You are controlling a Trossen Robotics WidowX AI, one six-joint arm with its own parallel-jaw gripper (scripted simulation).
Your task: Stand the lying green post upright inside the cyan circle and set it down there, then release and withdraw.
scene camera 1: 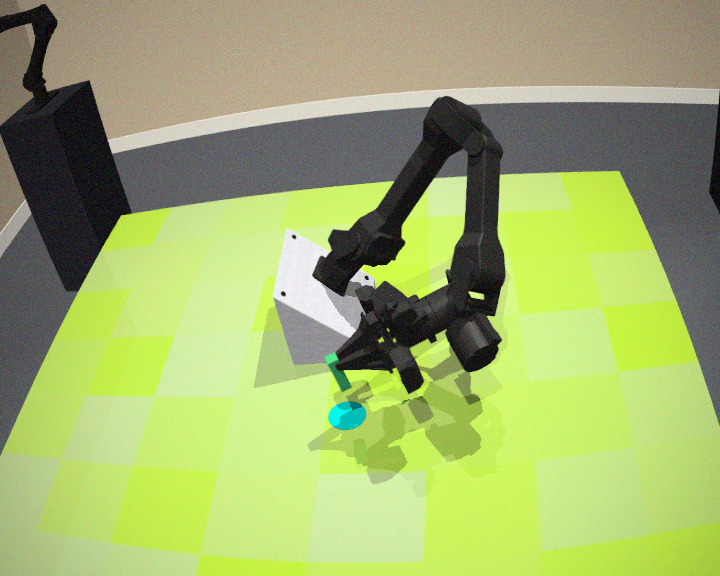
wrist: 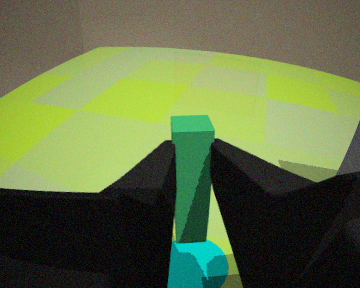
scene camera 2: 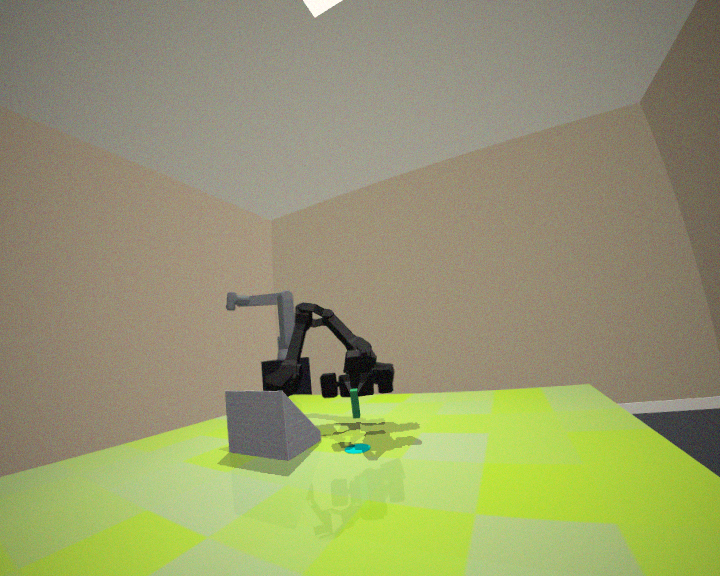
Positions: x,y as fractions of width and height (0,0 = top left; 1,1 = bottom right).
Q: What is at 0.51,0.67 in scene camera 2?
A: The gripper.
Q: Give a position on a green post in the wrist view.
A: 0.53,0.47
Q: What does the gripper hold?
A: A green post.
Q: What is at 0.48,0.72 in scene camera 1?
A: A cyan circle.
